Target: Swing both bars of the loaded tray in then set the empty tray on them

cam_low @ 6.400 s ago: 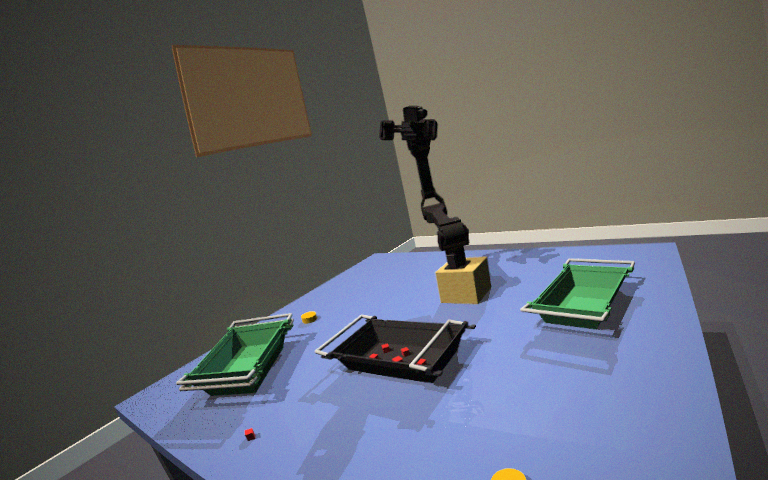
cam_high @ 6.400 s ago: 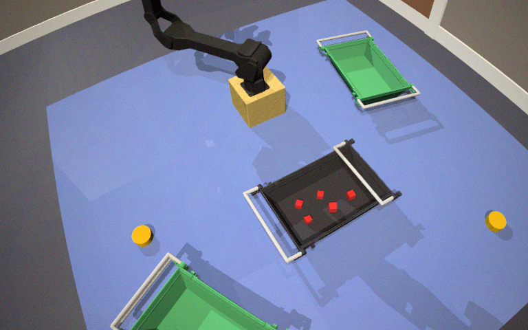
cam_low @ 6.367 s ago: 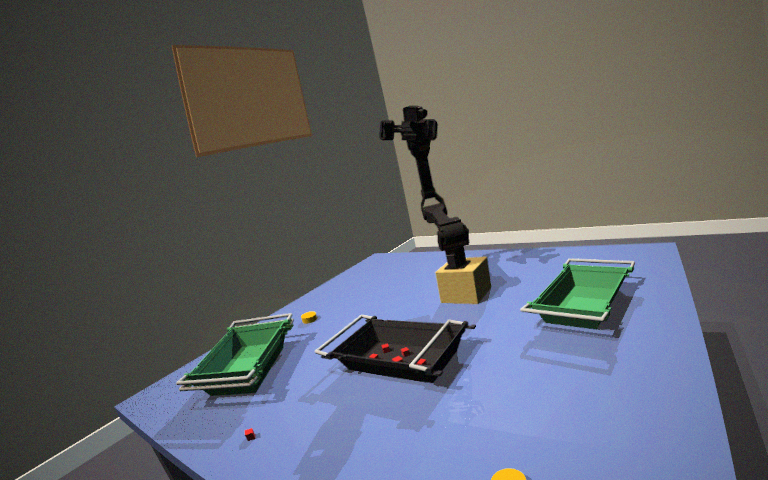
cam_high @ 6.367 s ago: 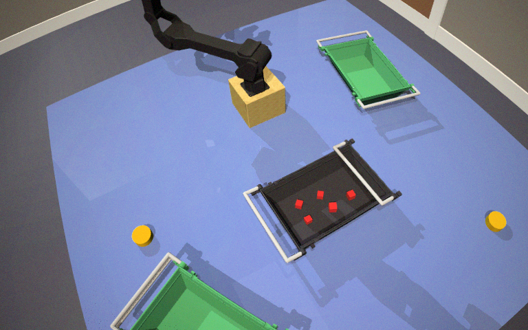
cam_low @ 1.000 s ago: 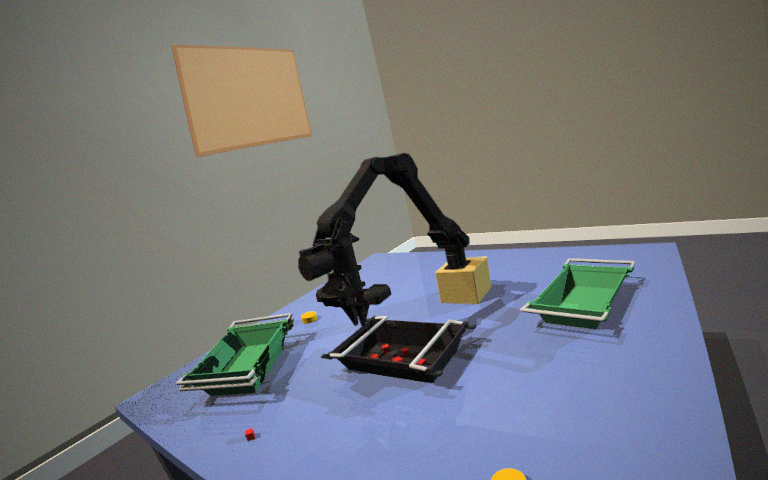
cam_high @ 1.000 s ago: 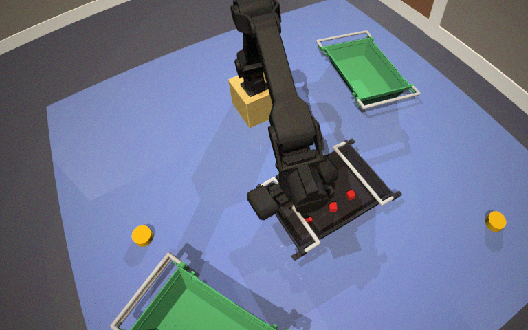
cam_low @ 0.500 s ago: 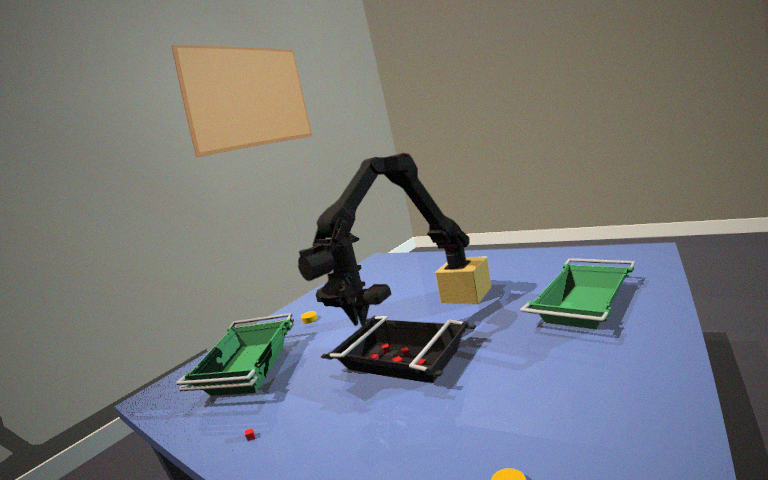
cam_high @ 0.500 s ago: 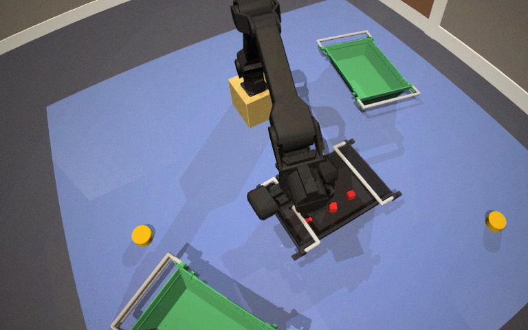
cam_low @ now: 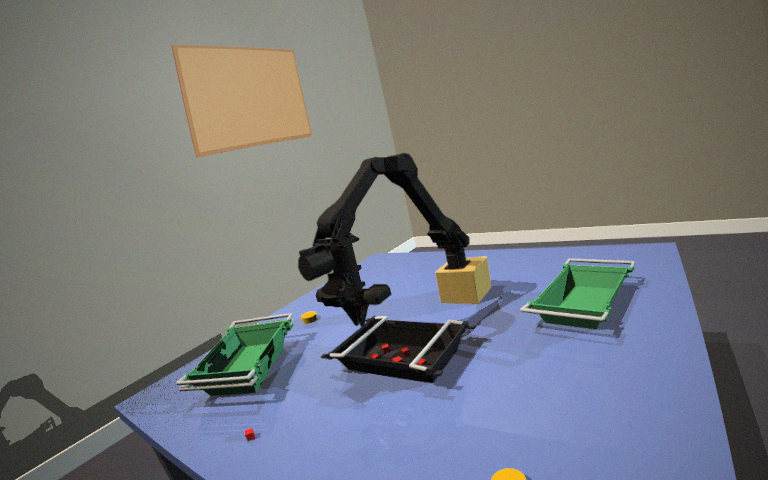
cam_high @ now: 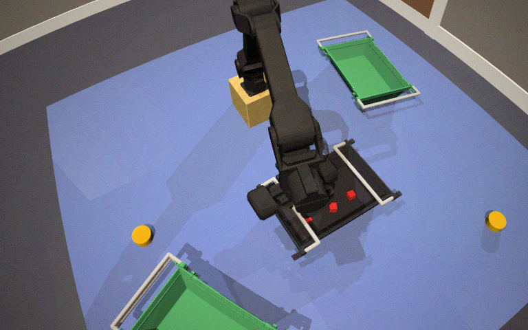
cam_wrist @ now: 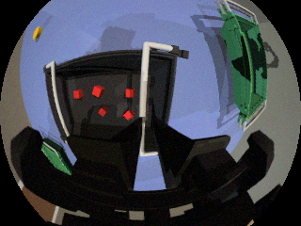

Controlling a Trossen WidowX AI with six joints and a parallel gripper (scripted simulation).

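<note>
Now: the green tray 48 cm to the left of my gripper tip, 32 cm behind it and 5 cm below it. Also, from my gripper tip: red block (35 cm ahead, 8 cm below, 6 cm to the right).
</note>
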